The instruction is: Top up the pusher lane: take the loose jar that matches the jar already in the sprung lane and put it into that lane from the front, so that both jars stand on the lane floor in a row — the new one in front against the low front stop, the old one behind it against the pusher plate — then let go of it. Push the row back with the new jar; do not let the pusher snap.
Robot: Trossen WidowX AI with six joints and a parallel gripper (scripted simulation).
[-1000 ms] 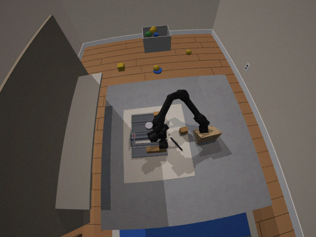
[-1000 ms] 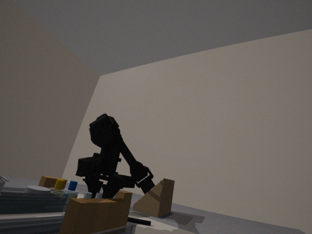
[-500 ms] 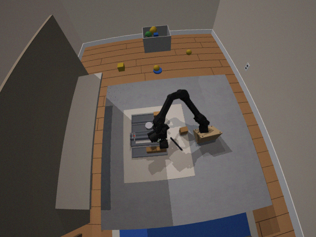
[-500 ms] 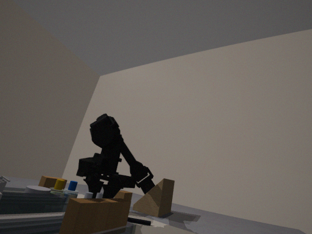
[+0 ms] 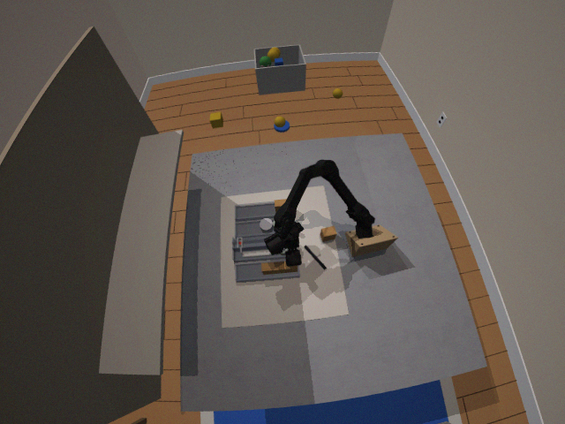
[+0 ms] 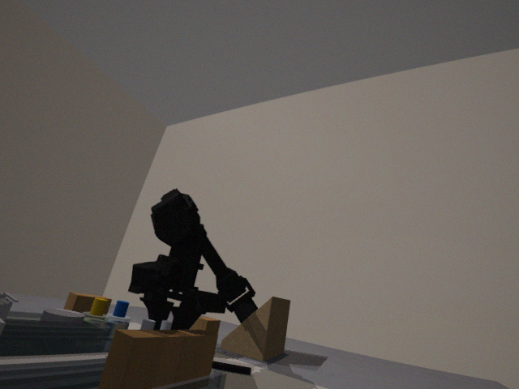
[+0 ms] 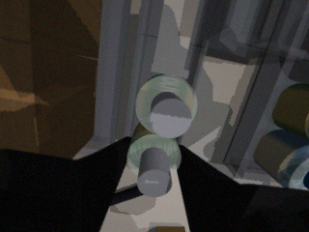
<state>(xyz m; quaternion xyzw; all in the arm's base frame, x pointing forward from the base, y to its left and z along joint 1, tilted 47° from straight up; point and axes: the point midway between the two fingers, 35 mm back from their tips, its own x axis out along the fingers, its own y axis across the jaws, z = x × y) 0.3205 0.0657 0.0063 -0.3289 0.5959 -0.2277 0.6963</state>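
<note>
Right now the black rod is 100 mm behind my gripper tip, 30 mm to the left of it and 20 mm below it. Also, from my gripper tip: red mark (230 mm ahead, 40 mm above, 20 mm to the right); then lane rack (150 mm ahead, 10 mm to the right, 10 mm below).
</note>
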